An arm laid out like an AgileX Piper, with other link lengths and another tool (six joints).
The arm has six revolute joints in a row. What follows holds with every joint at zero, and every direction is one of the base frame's. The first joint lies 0.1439 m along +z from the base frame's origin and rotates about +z. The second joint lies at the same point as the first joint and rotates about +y. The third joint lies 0.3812 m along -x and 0.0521 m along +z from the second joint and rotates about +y. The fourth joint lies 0.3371 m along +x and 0.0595 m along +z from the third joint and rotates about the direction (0.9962, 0, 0.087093). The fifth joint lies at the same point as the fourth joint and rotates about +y. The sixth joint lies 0.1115 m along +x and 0.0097 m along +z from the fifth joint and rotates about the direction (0.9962, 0, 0.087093). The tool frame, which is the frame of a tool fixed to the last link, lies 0.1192 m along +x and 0.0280 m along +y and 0.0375 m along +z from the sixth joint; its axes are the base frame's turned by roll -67.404, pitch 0.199 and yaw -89.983 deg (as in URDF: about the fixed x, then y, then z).
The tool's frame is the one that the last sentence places.
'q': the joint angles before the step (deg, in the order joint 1, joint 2, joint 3, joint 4, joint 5, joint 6). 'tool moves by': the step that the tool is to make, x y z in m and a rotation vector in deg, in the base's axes. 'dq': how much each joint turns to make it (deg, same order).
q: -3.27 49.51 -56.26 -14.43 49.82 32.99
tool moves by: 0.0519 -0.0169 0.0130 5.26 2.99 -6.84
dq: -0.13 10.53 -9.71 -1.55 4.38 8.45
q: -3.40 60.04 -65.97 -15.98 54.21 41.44
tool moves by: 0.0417 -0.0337 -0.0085 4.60 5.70 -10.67
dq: -1.63 10.43 -9.45 -2.37 7.68 9.10
